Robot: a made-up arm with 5 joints.
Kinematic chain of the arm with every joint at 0, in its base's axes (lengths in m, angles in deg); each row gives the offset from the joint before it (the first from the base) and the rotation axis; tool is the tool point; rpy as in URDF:
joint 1: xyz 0 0 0.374 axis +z
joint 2: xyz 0 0 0 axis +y
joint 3: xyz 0.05 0 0.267 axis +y
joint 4: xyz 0.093 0 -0.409 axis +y
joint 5: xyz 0.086 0 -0.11 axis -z
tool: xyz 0 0 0 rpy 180 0 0
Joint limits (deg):
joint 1: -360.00..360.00
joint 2: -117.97..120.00
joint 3: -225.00..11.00
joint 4: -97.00..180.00
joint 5: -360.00..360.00
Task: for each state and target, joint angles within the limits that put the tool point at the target. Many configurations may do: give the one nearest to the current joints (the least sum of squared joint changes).
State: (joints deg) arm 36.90 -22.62 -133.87 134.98 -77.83
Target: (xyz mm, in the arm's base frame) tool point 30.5 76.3 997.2
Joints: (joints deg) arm 68.21 -26.64 -136.52 134.95 -77.83
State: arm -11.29 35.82 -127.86 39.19 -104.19
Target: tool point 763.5 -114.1 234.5
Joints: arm -8.50 62.68 -120.21 38.76 -104.19
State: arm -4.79 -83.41 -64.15 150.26 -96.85
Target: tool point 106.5 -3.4 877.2
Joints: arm -1.83 -54.56 -87.81 121.93 -96.85
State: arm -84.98 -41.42 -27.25 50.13 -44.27
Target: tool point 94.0 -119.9 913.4
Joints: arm -51.90 -69.45 -58.09 42.63 -44.27
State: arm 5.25 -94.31 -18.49 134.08 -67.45
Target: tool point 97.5 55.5 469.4
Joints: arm 29.65 -94.29 -12.04 137.84 -67.45
